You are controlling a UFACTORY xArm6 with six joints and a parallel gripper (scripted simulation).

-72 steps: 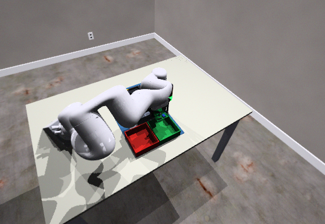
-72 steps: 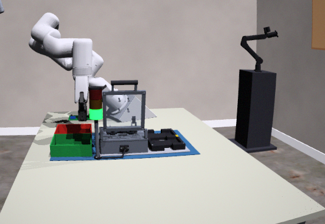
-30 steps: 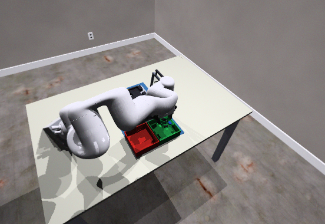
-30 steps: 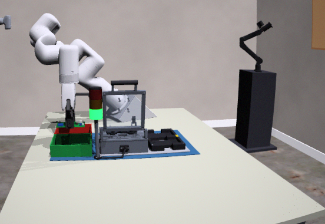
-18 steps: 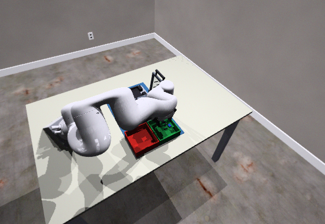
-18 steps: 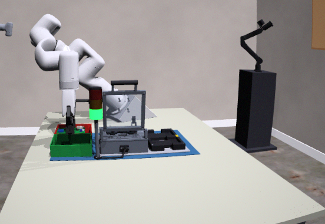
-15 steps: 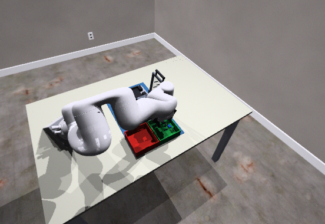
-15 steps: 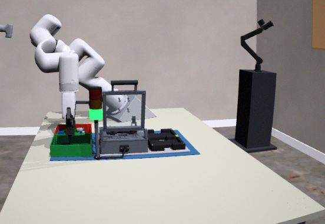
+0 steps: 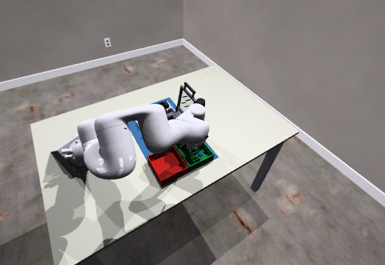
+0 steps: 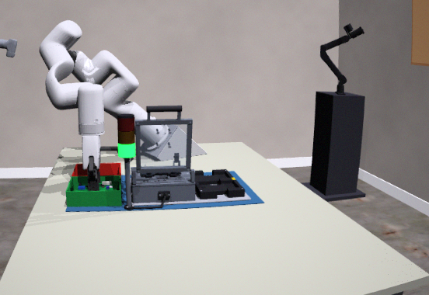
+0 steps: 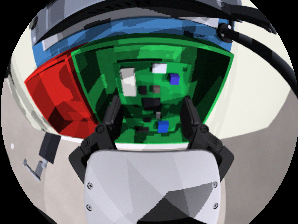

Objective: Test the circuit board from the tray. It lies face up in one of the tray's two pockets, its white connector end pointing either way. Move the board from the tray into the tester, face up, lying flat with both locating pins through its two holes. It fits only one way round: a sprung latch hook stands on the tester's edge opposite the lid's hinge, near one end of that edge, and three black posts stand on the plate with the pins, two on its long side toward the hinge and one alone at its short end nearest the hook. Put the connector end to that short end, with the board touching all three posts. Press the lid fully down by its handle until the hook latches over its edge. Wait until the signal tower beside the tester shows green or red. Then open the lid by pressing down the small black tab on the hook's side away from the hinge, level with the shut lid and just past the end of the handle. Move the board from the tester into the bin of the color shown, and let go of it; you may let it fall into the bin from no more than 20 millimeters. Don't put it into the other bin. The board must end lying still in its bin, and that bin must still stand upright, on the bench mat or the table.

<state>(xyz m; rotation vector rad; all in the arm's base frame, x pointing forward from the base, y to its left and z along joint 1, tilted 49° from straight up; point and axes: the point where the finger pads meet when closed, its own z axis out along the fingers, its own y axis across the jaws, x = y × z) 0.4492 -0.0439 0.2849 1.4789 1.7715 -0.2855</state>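
Right now my hand is 30 mm above the green bin. Also, from my hand: green circuit board: 10 mm below; then red bin: 150 mm behind, 30 mm below; then tester plate: 210 mm to the left, 40 mm behind, 30 mm above.
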